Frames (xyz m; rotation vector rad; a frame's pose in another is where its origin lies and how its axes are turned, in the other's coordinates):
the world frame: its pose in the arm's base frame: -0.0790 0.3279 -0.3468 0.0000 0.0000 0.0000
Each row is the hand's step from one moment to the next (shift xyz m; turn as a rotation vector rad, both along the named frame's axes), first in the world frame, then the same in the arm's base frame.
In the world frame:
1: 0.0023 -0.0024 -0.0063 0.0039 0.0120 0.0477
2: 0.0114 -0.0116 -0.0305 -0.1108 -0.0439 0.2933
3: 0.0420 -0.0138 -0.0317 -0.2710 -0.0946 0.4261
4: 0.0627 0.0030 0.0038 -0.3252 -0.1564 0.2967
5: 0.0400 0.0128 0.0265 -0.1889 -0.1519 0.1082
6: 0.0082 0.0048 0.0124 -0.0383 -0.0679 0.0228
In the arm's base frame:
1: 0.0023 -0.0024 -0.0063 0.0039 0.0120 0.0477
2: 0.0114 -0.0116 -0.0305 -0.1108 -0.0439 0.2933
3: 0.0420 -0.0138 -0.0317 -0.2710 -0.0946 0.4261
4: 0.0627 0.0030 0.0038 -0.3252 -0.1564 0.2967
5: 0.0400 0.0128 0.0265 -0.1889 -0.1519 0.1082
6: 0.0082 0.0048 0.0124 -0.0383 -0.0679 0.0228

